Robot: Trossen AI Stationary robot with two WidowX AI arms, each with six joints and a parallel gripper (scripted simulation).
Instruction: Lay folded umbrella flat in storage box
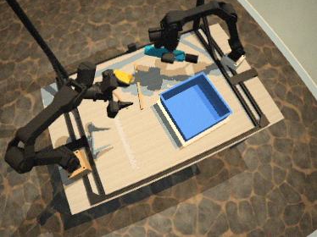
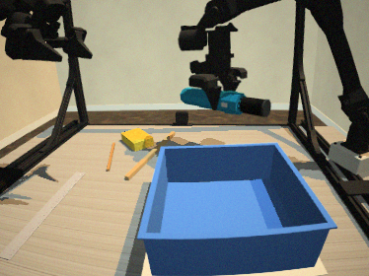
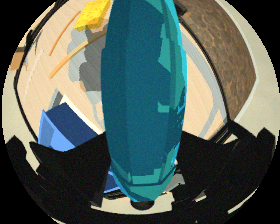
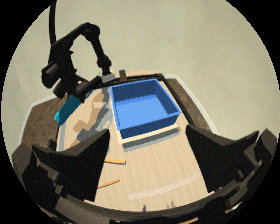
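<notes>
Right now the blue storage box is 27 cm ahead of my left hand, 5 cm to the right of it and 13 cm below it. From my left hand the other things lie so: teal umbrella 1 cm below.
</notes>
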